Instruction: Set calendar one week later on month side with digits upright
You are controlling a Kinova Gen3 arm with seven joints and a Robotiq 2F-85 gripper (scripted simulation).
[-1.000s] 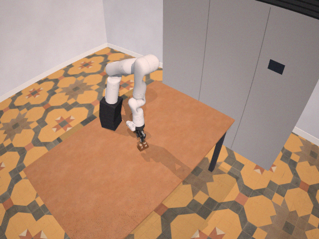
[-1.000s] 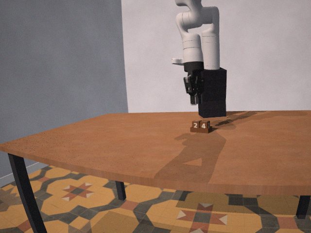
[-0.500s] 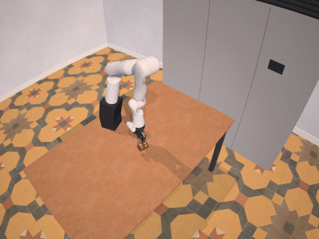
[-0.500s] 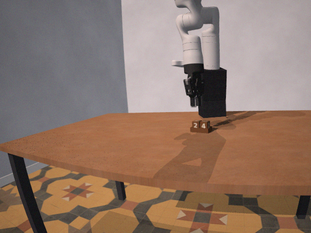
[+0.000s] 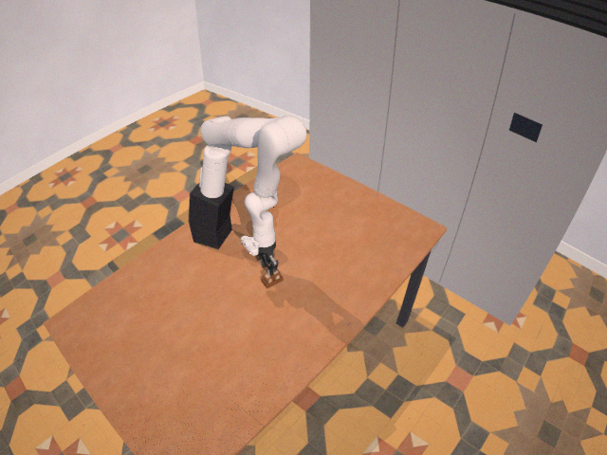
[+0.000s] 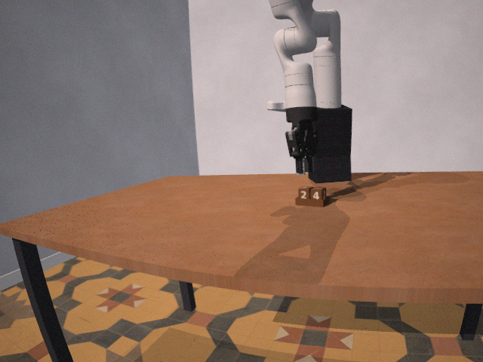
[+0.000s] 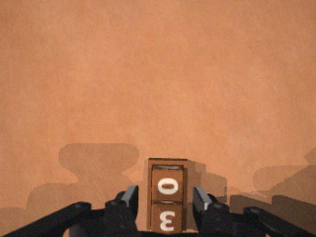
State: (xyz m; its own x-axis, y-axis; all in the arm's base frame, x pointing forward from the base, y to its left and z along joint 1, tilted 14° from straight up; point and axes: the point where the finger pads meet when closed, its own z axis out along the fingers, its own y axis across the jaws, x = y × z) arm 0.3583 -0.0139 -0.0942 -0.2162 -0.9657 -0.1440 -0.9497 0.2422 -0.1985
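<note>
The brown tray lies 8 cm below my hand and 2 cm to the left of it.
</note>
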